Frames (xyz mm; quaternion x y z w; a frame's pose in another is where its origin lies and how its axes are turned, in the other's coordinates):
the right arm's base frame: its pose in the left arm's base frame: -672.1 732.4 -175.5 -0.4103 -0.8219 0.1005 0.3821
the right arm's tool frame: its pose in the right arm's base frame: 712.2 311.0 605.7 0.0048 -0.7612 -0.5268 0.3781
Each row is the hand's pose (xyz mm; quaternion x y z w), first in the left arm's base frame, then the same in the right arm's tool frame.
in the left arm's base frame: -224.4 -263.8 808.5 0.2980 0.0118 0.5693 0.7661
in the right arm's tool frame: 249.2 -2348.8 -11.4 -0.0672 -0.7783 0.6077 0.1430
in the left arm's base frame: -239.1 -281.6 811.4 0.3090 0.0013 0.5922 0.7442
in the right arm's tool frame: 265.9 -2356.3 -25.9 -0.0874 -0.7714 0.6193 0.1176
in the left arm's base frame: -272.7 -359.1 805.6 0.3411 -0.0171 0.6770 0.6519
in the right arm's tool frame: 337.4 -2392.1 -53.7 -0.1731 -0.7291 0.6610 0.0388
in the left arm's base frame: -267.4 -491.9 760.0 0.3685 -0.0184 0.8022 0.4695
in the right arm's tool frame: 456.8 -2462.1 -29.7 0.3285 0.6209 -0.7084 0.0689
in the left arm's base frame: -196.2 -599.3 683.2 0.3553 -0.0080 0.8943 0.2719
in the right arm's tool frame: 551.2 -2526.9 67.2 0.4814 0.4898 -0.7104 0.1540
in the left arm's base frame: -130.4 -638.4 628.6 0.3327 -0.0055 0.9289 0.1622
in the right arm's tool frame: 586.0 -2553.7 150.3 0.5588 0.4149 -0.6908 0.1960
